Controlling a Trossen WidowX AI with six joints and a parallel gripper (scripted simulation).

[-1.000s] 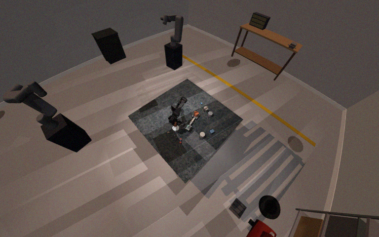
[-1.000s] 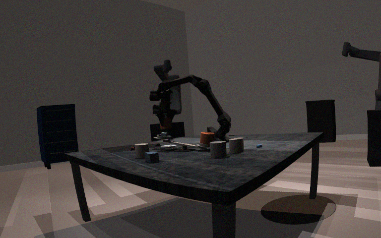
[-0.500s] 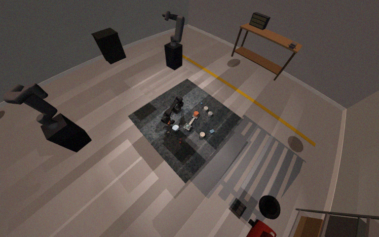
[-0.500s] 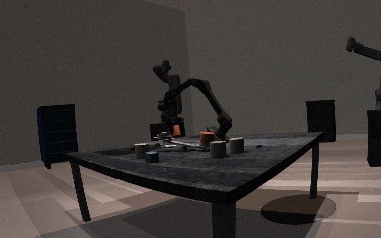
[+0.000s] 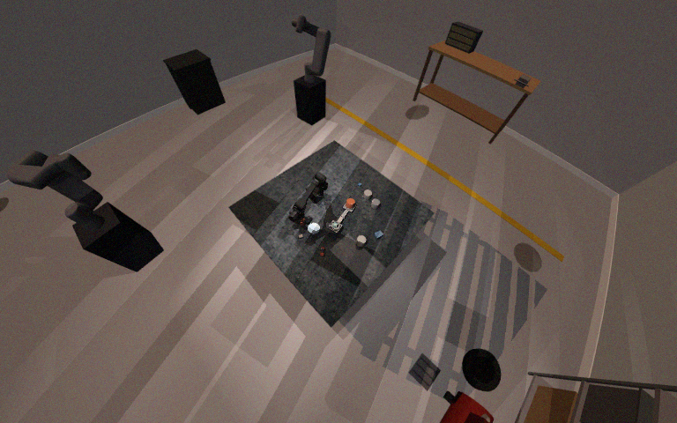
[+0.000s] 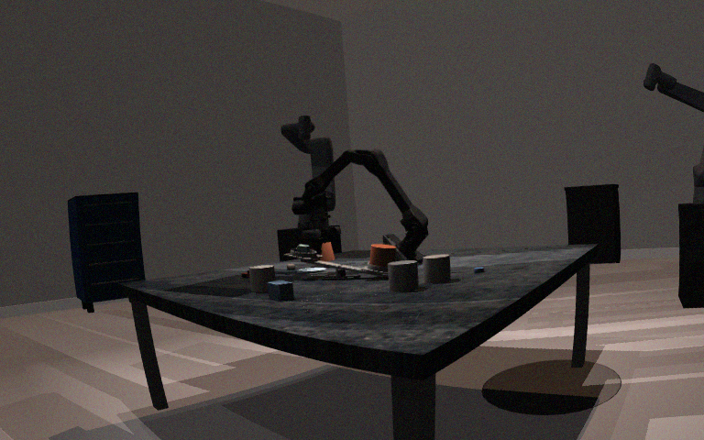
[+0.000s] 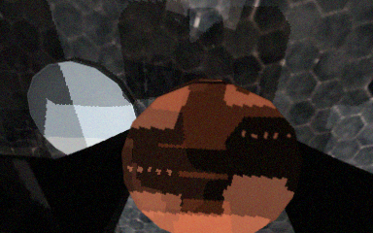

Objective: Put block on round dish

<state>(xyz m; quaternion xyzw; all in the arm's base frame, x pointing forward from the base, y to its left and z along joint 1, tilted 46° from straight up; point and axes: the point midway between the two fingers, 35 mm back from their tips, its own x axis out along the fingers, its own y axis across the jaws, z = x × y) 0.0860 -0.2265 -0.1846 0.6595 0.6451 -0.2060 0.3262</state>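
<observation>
Now: the white round dish 110 mm ahead of my gripper tip, 40 mm below it and 30 mm to the left of it. The rest, counted from my gripper tip: balance: 250 mm to the left, 230 mm ahead; red piece: 290 mm ahead, 80 mm to the right, 30 mm below; blue disc: 650 mm to the left, 120 mm ahead, 30 mm below.
</observation>
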